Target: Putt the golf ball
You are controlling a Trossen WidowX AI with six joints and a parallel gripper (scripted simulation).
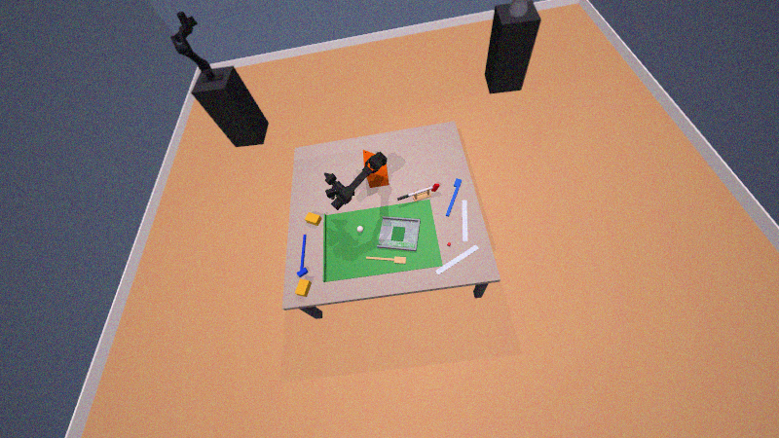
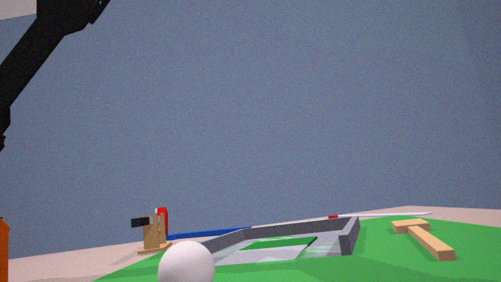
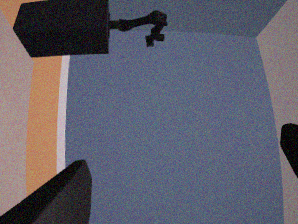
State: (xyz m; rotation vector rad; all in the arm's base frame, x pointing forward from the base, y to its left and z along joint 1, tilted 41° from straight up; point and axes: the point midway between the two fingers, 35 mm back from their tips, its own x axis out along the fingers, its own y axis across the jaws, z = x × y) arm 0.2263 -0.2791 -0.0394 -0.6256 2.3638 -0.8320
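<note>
Now: the red putter 55 cm to the left of my gripper tip, 26 cm below it and 1 cm behind it. From my gripper tip the other things lie so: wooden stand: 57 cm to the left, 29 cm below, 1 cm behind; white golf ball: 30 cm below, 22 cm ahead, 15 cm to the left.
</note>
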